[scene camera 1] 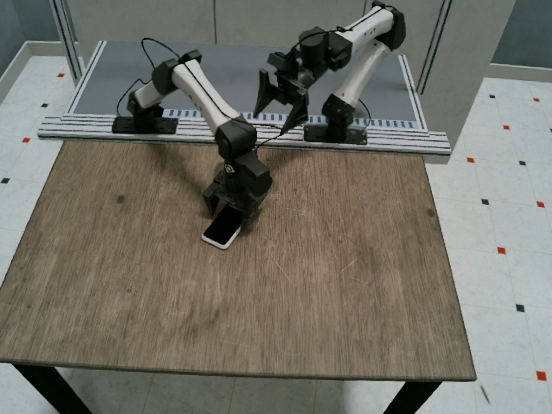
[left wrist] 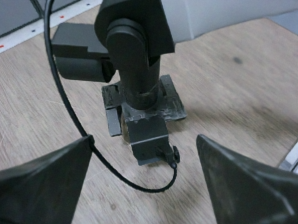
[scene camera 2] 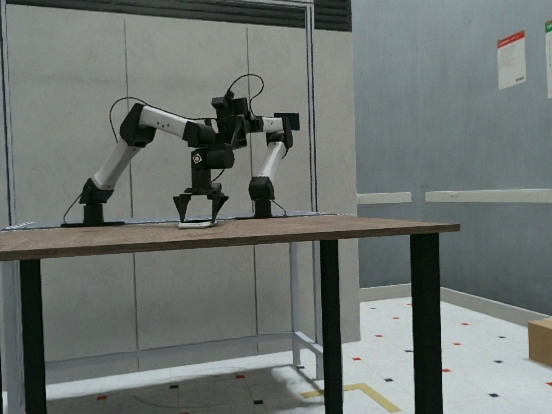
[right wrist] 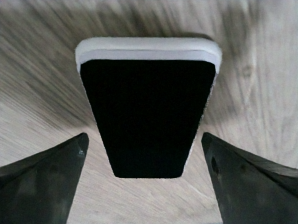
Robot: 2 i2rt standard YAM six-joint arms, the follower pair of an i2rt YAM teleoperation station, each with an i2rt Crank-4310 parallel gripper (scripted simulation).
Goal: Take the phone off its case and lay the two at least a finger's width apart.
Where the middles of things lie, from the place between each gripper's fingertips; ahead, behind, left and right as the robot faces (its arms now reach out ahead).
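Phone (scene camera 1: 227, 223) located right at my right hand (scene camera 1: 227, 222).
Relative to my left hand, the phone is 130 mm ahead, 90 mm to the right and 220 mm below.
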